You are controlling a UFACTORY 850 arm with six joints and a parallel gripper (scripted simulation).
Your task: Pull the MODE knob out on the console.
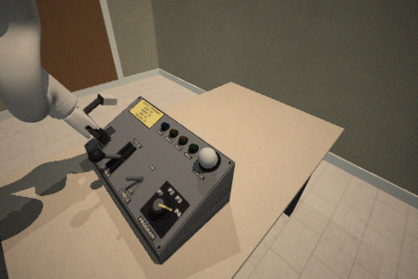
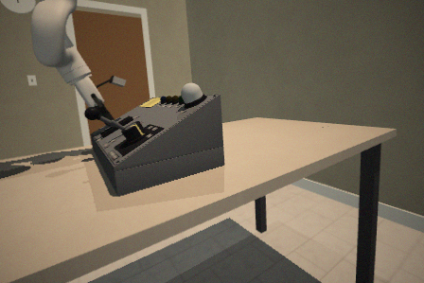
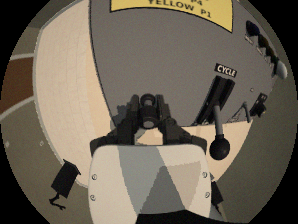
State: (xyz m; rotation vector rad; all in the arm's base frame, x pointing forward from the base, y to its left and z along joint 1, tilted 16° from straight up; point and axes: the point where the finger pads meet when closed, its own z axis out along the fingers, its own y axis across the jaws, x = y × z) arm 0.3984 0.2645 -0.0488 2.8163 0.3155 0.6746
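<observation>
Right now my hand is right at the mode knob. The rest, counted from my hand: toggle 240 mm to the right, 40 mm ahead, 10 mm below; then black ball lever 120 mm to the right; then grey sloped console 180 mm to the right, 60 mm ahead, 30 mm below.
</observation>
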